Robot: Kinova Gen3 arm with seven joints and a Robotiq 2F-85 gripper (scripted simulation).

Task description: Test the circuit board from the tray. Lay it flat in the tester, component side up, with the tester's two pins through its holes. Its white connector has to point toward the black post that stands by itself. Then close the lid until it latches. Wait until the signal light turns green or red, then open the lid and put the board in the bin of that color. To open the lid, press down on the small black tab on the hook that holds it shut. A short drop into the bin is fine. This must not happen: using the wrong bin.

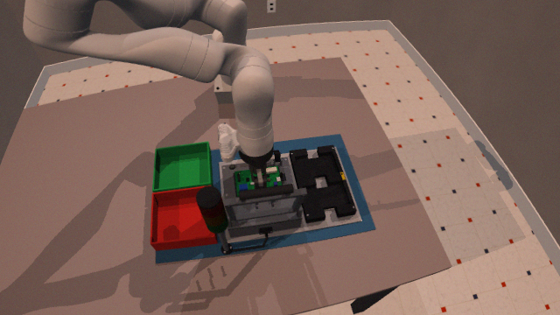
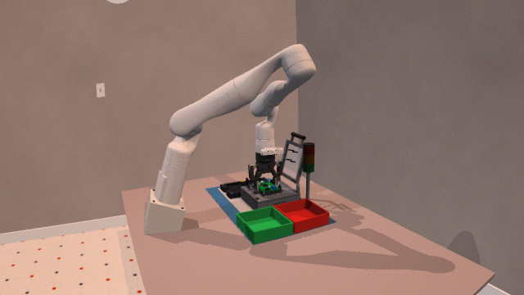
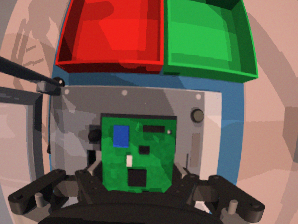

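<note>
Now: the green circuit board right at my hand. From my hand the other things lie so: green bin: 18 cm to the right, 14 cm behind, 7 cm below; then red bin: 20 cm to the right, 7 cm below; then tester lid: 12 cm ahead, 10 cm above, 2 cm to the right.
</note>
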